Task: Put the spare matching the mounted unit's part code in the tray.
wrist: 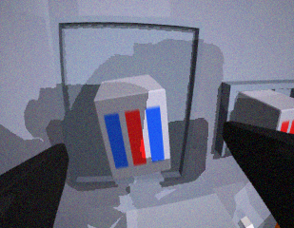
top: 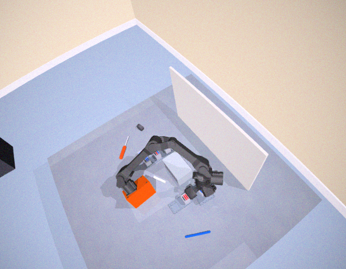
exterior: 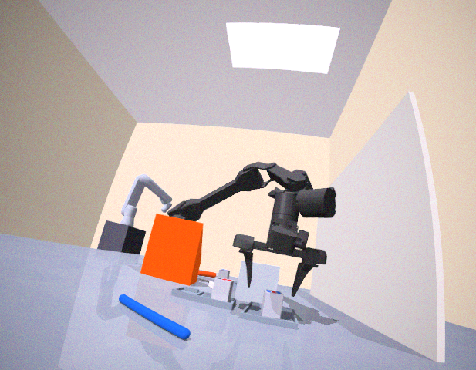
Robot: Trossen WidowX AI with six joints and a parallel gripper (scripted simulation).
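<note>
The spare is 1 cm below my gripper tip and 1 cm ahead of it. The rest, counted from my gripper tip: grey mounted unit 19 cm to the left, 4 cm behind; shallow tray 4 cm below, 1 cm ahead; dark rack 13 cm behind, 4 cm below, 1 cm to the left.
</note>
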